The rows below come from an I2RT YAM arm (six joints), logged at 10 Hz.
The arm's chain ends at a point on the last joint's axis. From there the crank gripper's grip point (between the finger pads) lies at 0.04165 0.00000 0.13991 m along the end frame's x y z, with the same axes.
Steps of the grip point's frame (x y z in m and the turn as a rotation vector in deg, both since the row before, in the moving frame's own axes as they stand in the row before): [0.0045 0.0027 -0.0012 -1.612 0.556 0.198]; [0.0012 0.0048 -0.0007 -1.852 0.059 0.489]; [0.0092 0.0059 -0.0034 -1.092 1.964 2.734]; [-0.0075 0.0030 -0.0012 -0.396 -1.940 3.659]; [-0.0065 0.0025 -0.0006 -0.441 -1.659 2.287]
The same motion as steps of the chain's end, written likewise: [0.0032 -0.0014 -0.0007 -1.612 0.556 0.198]; [0.0011 -0.0001 -0.0006 -1.852 0.059 0.489]; [0.0045 0.0011 -0.0018 -1.092 1.964 2.734]; [-0.0026 -0.0005 -0.0025 -0.396 -1.940 3.659]; [-0.0024 -0.0002 -0.0017 -0.441 -1.659 2.287]
